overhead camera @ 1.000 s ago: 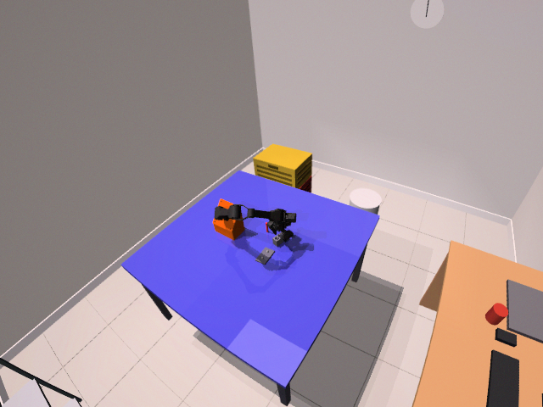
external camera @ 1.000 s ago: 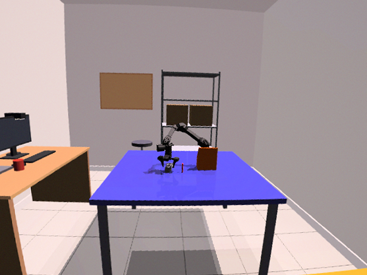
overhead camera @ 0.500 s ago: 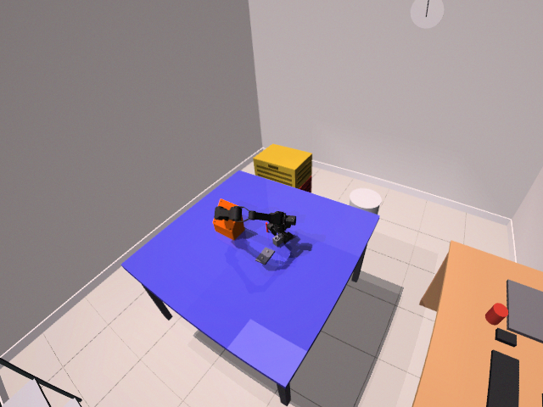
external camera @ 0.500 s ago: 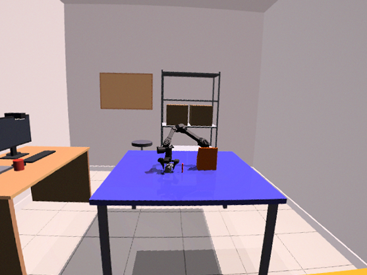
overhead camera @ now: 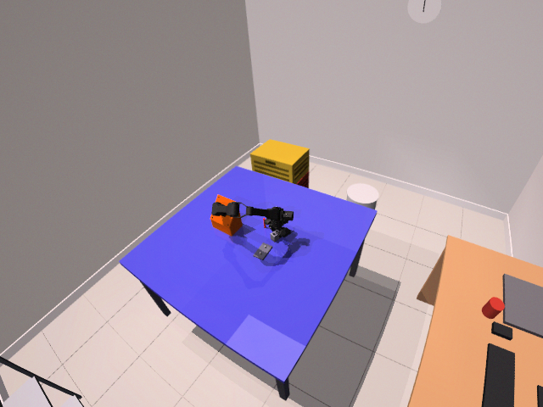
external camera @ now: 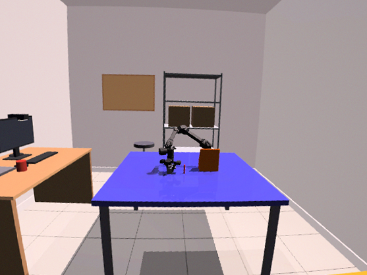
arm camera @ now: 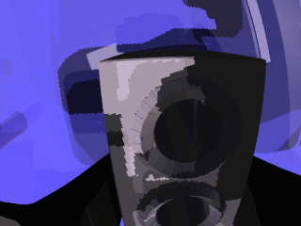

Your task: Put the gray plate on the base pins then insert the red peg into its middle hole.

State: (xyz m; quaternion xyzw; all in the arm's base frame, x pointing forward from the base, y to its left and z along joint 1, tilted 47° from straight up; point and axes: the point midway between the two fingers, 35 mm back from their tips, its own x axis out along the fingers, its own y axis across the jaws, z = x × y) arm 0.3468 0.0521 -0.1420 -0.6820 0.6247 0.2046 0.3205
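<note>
Now: gripper tip 1 cm short of the base and 15 cm to the left of it. From my gripper tip the other things lie so: red peg 13 cm behind, 1 cm to the left, 3 cm above; gray plate 3 cm above.
</note>
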